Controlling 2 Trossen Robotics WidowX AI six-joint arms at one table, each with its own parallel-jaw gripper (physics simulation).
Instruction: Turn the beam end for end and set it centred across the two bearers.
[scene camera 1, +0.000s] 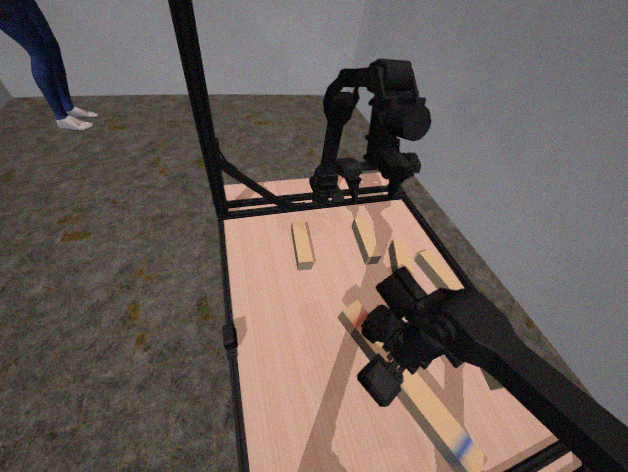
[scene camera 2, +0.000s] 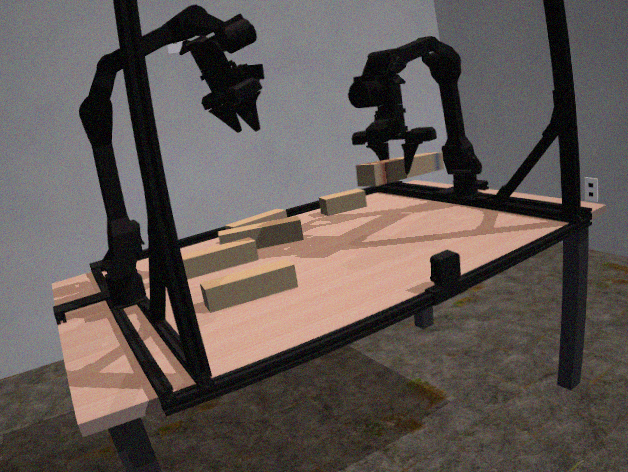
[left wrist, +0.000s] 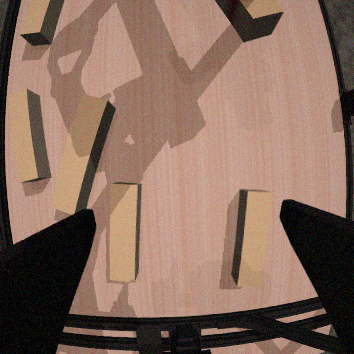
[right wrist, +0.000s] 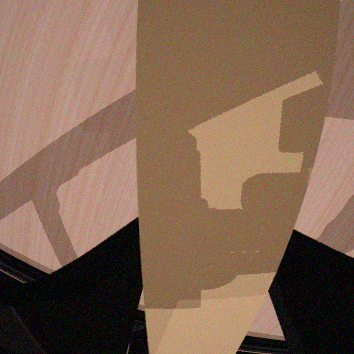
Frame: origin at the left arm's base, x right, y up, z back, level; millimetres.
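Where they show: left gripper, fingertip midpoint: (scene camera 1: 372, 201) (scene camera 2: 248, 131) (left wrist: 188, 214); right gripper, fingertip midpoint: (scene camera 1: 387, 363) (scene camera 2: 397, 173) (right wrist: 201, 222); left arm's base, link origin: (scene camera 1: 319, 198) (scene camera 2: 128, 301) (left wrist: 184, 336); right arm's base, link origin: (scene camera 2: 466, 194).
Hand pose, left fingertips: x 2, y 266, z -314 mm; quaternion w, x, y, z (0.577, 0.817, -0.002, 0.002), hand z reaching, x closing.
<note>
Things, the pixels of their centre, and the offset from my left fingertips. "spot": a spot on its surface instead.
- long wooden beam, body centre: (right wrist: 194, 294) (scene camera 1: 402, 379) (scene camera 2: 405, 167) dy -141, dx +48, dz -348 mm
- longer block, body centre: (left wrist: 82, 154) (scene camera 2: 260, 235) (scene camera 1: 401, 269) dy -260, dx -165, dz -56 mm
- further block, body centre: (left wrist: 42, 14) (scene camera 2: 342, 202) dy -262, dx -270, dz -368 mm
- small black box, surface spot: (scene camera 2: 445, 266) (scene camera 1: 223, 332) spot: dy -246, dx +381, dz -132 mm
The long wooden beam (scene camera 1: 431, 400) (scene camera 2: 373, 173) (left wrist: 265, 7) (right wrist: 200, 250) is held above the table. Its red band is toward the upper left and its blue band toward the lower right in scene camera 1. My right gripper (scene camera 1: 390, 337) (scene camera 2: 396, 164) (right wrist: 201, 222) is shut on it between the bands. Two short, nearly parallel blocks, apparently the bearers, lie apart: one (scene camera 1: 303, 243) (scene camera 2: 248, 286) (left wrist: 255, 237), the other (scene camera 1: 367, 238) (scene camera 2: 220, 258) (left wrist: 123, 232). My left gripper (scene camera 1: 374, 197) (scene camera 2: 248, 129) (left wrist: 188, 214) is open and empty, high above them.
A longer block (scene camera 1: 401, 253) (scene camera 2: 276, 236) (left wrist: 80, 155) and another block (scene camera 1: 441, 271) (left wrist: 20, 140) lie beside the bearers. A further block (scene camera 2: 342, 203) (left wrist: 37, 17) lies near the far edge in scene camera 2. A small black box (scene camera 1: 229, 335) (scene camera 2: 445, 266) sits on the frame.
</note>
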